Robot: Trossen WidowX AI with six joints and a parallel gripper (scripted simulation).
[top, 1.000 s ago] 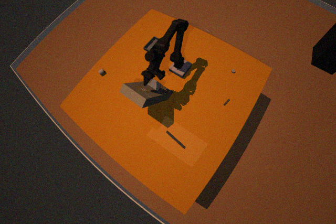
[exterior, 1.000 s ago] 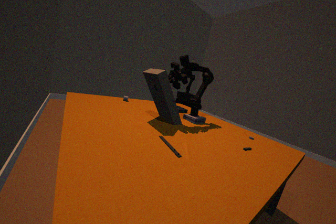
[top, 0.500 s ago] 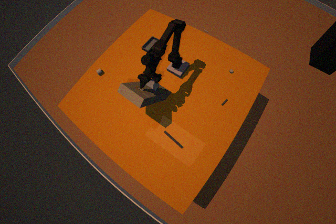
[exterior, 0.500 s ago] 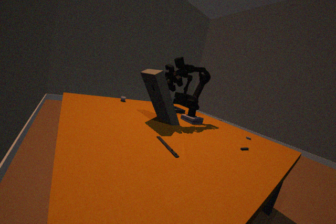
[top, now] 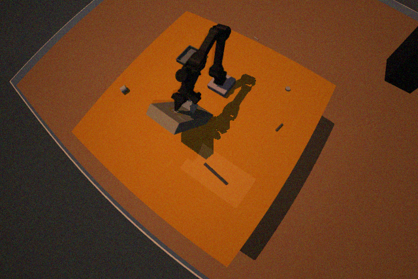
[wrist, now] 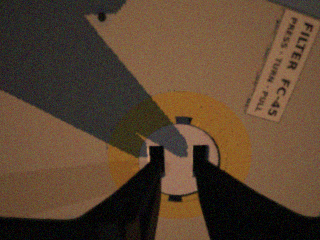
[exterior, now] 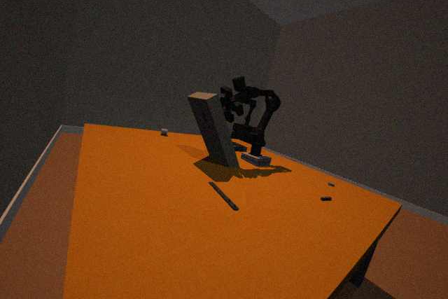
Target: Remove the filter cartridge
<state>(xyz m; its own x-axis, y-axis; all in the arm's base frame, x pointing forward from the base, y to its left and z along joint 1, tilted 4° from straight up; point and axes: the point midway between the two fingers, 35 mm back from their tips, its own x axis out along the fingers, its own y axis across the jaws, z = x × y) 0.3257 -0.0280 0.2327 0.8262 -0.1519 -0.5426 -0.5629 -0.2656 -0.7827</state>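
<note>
The round filter cartridge is 2 cm ahead of my gripper tip and 1 cm below it. The rest, counted from my gripper tip: service panel: 3 cm behind, 9 cm below; tray: 46 cm behind, 22 cm to the right, 23 cm below; short dark piece: 25 cm behind, 49 cm to the left, 24 cm below.
</note>
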